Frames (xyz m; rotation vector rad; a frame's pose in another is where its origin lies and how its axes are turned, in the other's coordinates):
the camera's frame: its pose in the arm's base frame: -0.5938 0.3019 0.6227 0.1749 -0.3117 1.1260
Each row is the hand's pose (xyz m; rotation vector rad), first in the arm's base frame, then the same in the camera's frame.
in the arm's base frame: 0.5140 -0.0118 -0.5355 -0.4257 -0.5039 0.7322
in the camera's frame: -0.2174 -1.1143 -1.1740 -0.6520 0.1349 -0.2570
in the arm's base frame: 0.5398 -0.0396 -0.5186 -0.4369 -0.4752 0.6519
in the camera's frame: -0.2255 -1.1497 -1.1539 -0.6652 0.1622 -0.3376
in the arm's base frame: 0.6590 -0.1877 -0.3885 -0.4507 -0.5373 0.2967
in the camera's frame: -0.2625 -1.3228 -1.0065 -0.7892 0.0991 -0.6668
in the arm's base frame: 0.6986 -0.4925 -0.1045 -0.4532 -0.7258 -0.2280
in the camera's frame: -0.4141 -1.4930 -0.6555 -1.0130 -0.1138 -1.1252
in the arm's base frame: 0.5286 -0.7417 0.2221 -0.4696 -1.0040 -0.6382
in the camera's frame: -0.5864 -1.4506 -0.2478 -1.2747 -0.4231 -1.4205
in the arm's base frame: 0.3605 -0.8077 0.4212 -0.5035 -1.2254 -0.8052
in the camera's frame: -0.6431 -1.3300 -0.0144 -1.4620 -0.6485 -1.4801
